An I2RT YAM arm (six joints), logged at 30 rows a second.
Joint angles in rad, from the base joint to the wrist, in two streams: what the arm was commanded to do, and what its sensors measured. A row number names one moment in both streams.
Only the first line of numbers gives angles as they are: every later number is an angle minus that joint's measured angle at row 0.
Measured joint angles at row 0:
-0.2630 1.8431 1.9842 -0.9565 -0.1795 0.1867
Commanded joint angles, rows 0 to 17:
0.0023 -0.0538 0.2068 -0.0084 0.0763 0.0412
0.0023 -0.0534 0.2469 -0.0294 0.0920 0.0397
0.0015 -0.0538 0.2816 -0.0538 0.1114 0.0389
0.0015 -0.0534 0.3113 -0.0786 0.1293 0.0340
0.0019 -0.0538 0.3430 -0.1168 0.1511 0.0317
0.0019 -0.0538 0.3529 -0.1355 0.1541 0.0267
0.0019 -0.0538 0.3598 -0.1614 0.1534 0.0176
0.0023 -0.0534 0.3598 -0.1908 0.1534 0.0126
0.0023 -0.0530 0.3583 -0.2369 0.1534 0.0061
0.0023 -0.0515 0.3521 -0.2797 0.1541 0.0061
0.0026 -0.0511 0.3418 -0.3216 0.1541 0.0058
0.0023 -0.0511 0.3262 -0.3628 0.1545 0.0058
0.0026 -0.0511 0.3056 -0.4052 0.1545 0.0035
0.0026 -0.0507 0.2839 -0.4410 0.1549 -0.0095
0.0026 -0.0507 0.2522 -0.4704 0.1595 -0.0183
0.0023 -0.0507 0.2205 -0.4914 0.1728 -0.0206
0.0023 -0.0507 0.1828 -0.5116 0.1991 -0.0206
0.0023 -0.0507 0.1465 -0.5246 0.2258 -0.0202
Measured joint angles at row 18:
0.0072 -0.0706 0.2251 -0.4971 0.1484 0.0031
